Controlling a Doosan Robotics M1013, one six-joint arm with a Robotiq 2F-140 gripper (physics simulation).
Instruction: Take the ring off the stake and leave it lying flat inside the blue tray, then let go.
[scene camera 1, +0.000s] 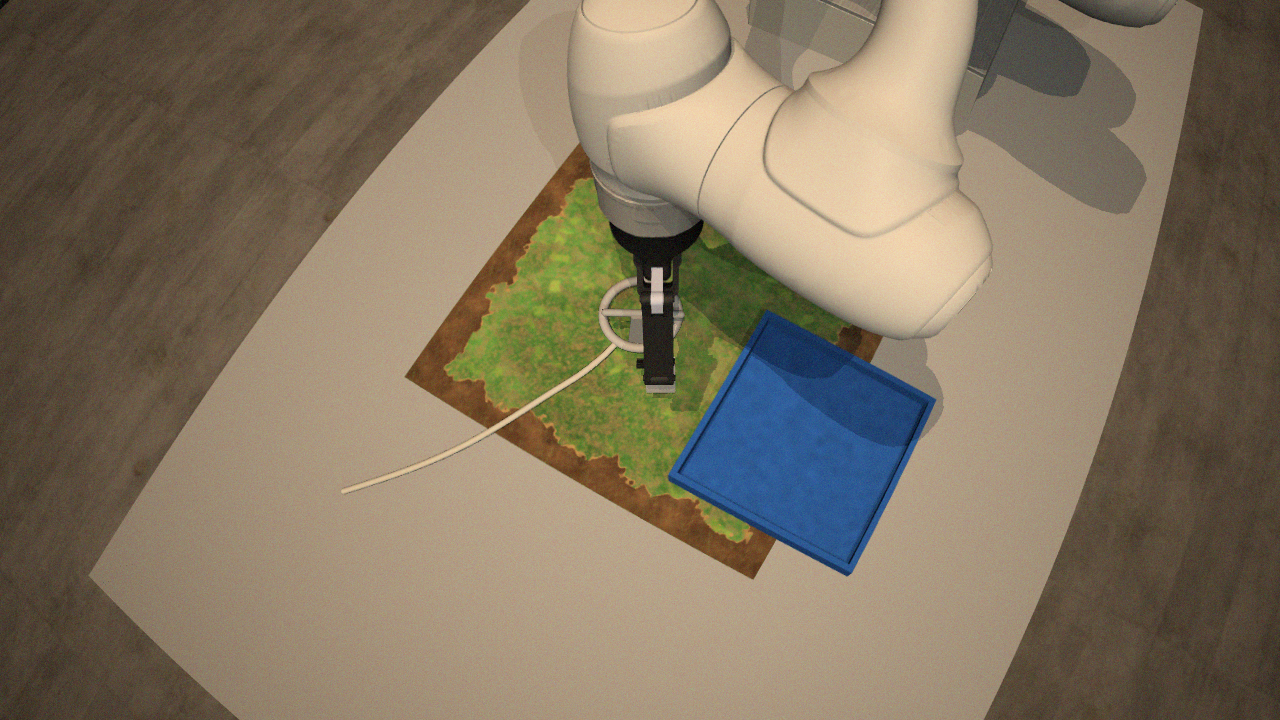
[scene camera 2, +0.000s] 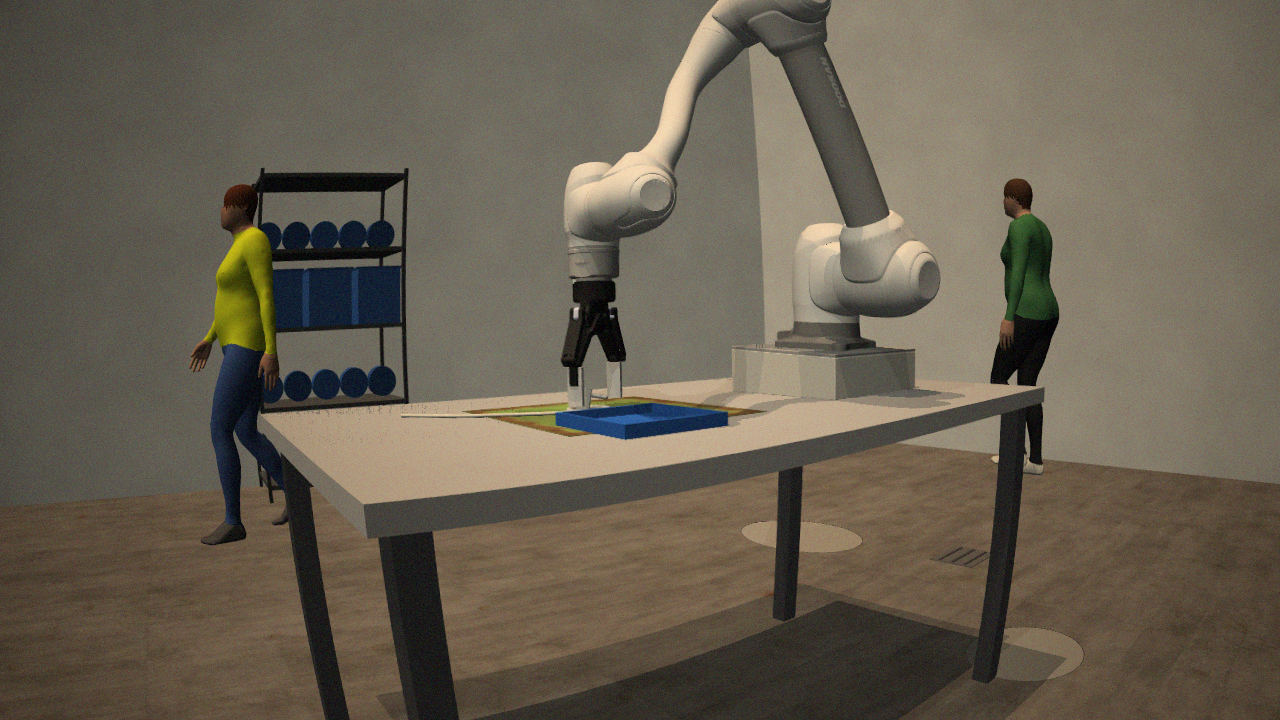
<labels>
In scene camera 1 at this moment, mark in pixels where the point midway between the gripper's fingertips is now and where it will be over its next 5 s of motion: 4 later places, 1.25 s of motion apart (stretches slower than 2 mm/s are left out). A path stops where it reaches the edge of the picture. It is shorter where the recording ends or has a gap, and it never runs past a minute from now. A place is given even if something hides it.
My gripper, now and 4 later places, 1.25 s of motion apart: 661, 317; 661, 327; 661, 320; 676, 319; 669, 312
</labels>
